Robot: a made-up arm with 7 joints.
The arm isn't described. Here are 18 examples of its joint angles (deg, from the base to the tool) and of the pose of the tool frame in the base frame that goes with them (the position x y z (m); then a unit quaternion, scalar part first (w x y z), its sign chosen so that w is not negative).
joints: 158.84 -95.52 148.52 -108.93 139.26 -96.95 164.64
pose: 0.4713 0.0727 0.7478 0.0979 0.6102 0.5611 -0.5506
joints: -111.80 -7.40 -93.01 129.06 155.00 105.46 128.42
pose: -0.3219 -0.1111 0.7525 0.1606 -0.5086 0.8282 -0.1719
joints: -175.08 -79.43 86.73 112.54 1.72 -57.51 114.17
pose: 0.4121 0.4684 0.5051 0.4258 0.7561 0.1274 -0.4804
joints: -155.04 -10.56 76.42 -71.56 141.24 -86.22 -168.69
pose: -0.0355 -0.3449 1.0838 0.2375 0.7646 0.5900 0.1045
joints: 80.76 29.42 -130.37 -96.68 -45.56 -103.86 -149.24
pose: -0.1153 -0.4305 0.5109 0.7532 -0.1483 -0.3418 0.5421
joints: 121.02 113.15 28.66 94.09 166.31 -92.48 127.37
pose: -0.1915 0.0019 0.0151 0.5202 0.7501 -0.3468 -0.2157
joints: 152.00 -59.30 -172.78 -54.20 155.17 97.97 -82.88
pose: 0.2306 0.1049 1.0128 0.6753 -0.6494 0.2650 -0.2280
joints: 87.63 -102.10 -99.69 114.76 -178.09 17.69 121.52
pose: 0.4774 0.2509 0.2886 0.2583 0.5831 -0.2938 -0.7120
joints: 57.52 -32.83 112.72 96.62 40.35 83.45 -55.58
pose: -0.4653 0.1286 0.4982 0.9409 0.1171 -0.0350 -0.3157
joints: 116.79 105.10 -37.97 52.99 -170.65 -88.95 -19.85
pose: -0.0111 -0.4723 -0.0532 0.4353 0.5449 0.1564 -0.6994
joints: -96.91 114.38 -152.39 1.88 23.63 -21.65 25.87
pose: -0.0608 0.8686 -0.0091 0.1223 -0.0376 -0.4602 0.8786
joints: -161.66 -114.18 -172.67 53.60 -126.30 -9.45 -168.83
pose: 0.4480 -0.2265 -0.2880 0.4118 -0.0367 -0.1311 -0.9011
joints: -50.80 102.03 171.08 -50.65 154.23 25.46 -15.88
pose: 0.3127 0.5342 -0.1619 0.0821 -0.0931 0.1455 -0.9815
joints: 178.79 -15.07 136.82 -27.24 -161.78 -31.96 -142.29
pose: 0.1546 -0.1215 1.3413 0.0188 -0.9737 0.0837 0.2113
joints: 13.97 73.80 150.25 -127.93 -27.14 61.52 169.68
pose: 0.3832 0.0661 0.0928 0.3780 -0.2906 -0.0892 0.8745
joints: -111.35 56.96 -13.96 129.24 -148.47 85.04 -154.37
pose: -0.3018 0.3566 0.2687 0.7208 0.2392 0.6435 -0.0953
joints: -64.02 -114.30 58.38 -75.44 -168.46 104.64 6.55
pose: -0.3919 -0.1011 0.1053 0.4641 0.7723 -0.4266 0.0783
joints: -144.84 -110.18 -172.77 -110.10 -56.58 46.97 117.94
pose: 0.4773 -0.1351 0.7459 0.4290 0.6015 -0.6634 -0.1183
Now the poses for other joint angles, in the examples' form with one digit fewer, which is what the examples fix.
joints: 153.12 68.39 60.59 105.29 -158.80 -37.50 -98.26
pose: -0.436 0.280 0.317 0.600 0.255 -0.494 0.575
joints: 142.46 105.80 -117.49 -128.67 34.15 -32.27 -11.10
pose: -0.225 0.272 0.274 0.149 0.489 0.650 -0.562
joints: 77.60 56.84 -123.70 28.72 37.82 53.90 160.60
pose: 0.428 -0.536 0.938 0.572 0.402 -0.647 -0.303
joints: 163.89 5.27 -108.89 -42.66 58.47 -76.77 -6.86
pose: -0.161 0.352 1.097 0.480 0.192 -0.635 0.574
